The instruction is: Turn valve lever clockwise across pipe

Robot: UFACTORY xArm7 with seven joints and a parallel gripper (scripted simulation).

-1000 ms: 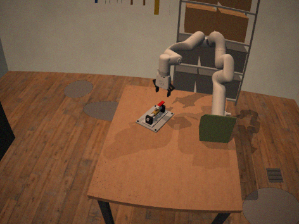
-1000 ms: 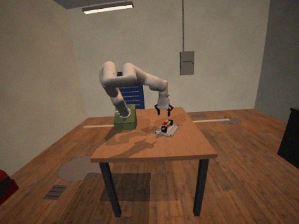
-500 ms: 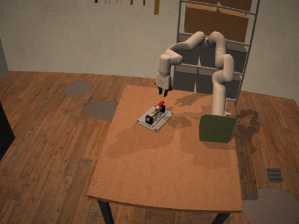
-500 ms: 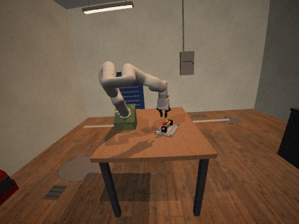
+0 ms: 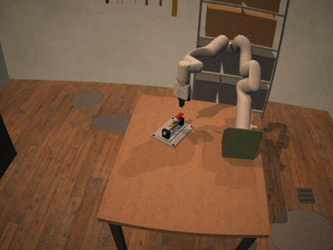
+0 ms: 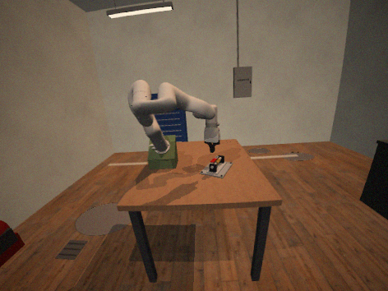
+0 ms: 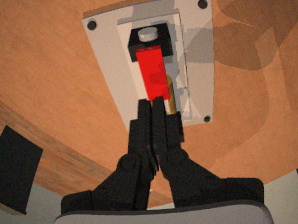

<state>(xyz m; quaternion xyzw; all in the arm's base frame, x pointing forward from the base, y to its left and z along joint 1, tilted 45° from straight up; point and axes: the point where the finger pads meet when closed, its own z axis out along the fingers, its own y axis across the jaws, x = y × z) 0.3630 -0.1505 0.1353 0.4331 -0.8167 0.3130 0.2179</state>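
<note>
Right now the red lever is 80 mm below my hand, 40 mm to the left of it and 30 mm ahead of it.
</note>
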